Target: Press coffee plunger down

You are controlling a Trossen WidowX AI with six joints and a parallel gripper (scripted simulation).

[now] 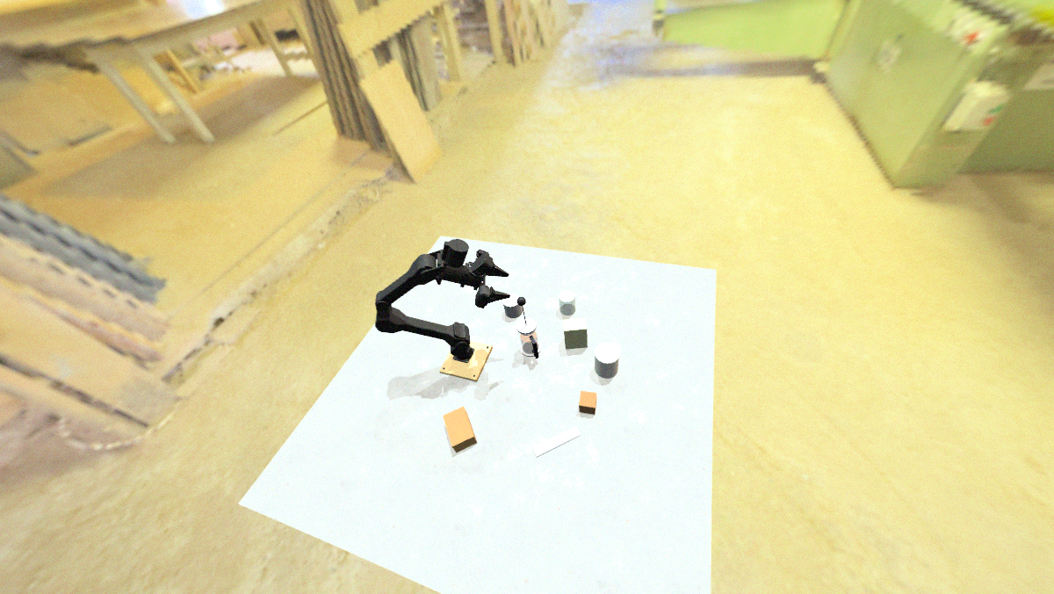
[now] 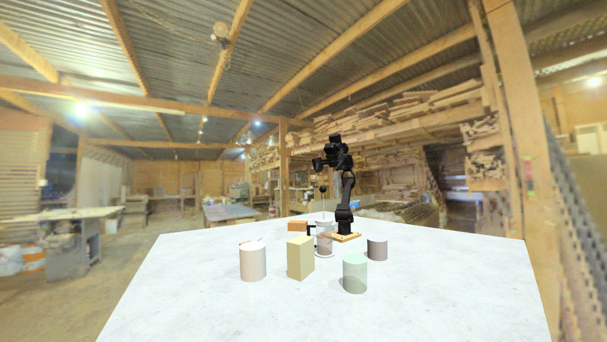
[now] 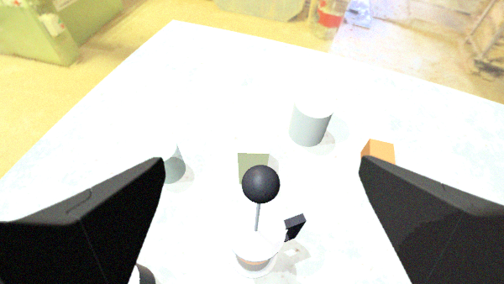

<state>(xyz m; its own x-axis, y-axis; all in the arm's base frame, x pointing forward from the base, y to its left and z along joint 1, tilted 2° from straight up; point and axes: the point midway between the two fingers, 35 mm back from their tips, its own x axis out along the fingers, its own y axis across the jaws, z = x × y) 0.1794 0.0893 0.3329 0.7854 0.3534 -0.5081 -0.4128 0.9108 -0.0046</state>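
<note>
Now: gripper tip 21 cm above the coffee press and 4 cm short of it. Also, from my gripper tip: olive block (28 cm below, 18 cm ahead, 7 cm to the left); orange cube (31 cm below, 28 cm ahead, 16 cm to the right); tan block (36 cm to the right, 31 cm below, 8 cm behind).
</note>
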